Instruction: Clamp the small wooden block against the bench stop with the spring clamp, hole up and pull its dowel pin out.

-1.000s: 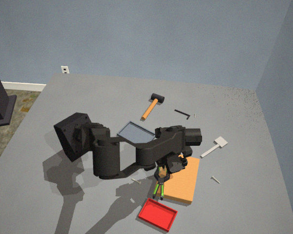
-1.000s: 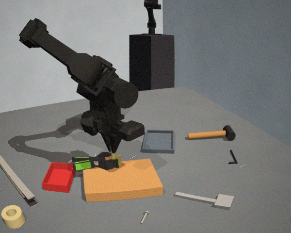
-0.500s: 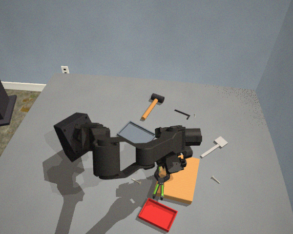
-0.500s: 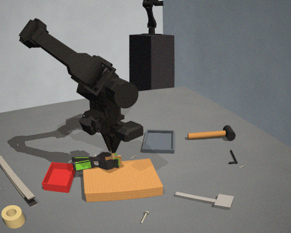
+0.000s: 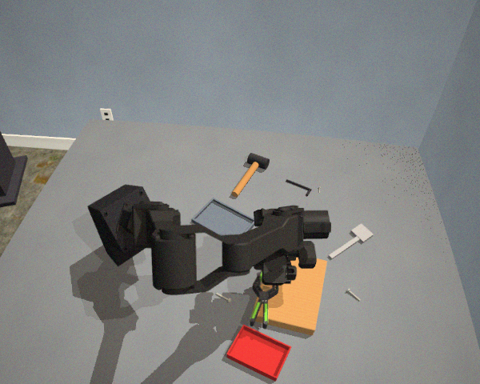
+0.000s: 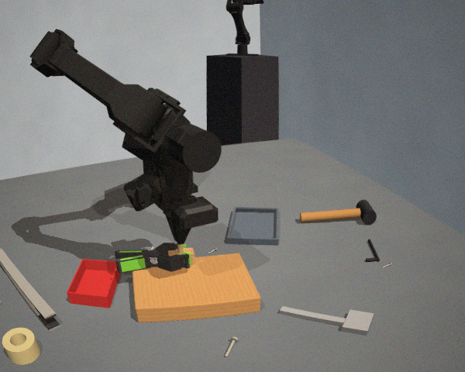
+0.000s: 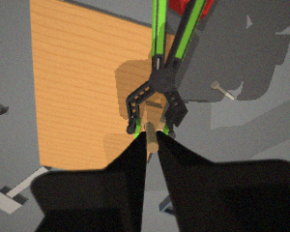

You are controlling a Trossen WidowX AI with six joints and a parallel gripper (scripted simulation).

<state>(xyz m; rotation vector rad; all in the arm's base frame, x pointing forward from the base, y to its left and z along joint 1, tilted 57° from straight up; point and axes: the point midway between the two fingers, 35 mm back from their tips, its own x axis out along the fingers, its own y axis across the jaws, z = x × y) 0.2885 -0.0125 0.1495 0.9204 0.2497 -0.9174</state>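
My hand is 4 cm above the dowel pin. Also, from my hand: wooden block: 7 cm below; wooden board: 5 cm ahead, 2 cm to the right, 9 cm below; red tray: 6 cm behind, 16 cm to the right, 10 cm below.
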